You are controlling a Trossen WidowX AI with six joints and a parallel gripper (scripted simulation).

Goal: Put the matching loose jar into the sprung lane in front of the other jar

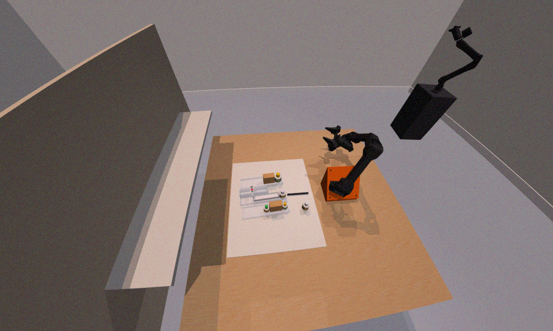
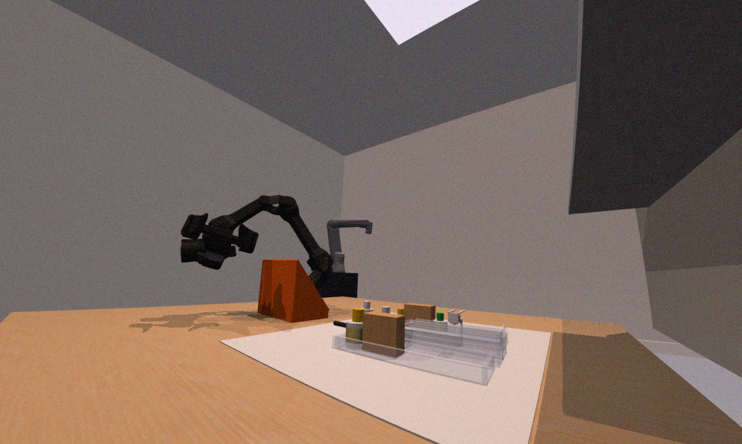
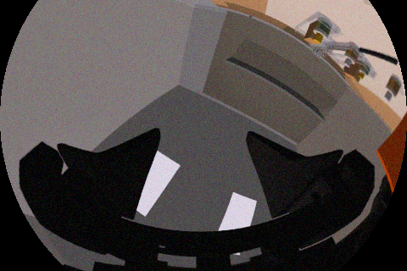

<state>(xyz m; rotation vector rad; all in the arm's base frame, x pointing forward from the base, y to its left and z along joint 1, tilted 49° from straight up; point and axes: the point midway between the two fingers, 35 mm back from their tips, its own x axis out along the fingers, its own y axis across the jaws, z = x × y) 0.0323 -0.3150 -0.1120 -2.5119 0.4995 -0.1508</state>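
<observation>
The black rod lies 31 cm to the left of my gripper tip, 26 cm below it and 17 cm ahead of it. Also, from my gripper tip: ledge 78 cm ahead, 38 cm to the left, 10 cm above.
</observation>
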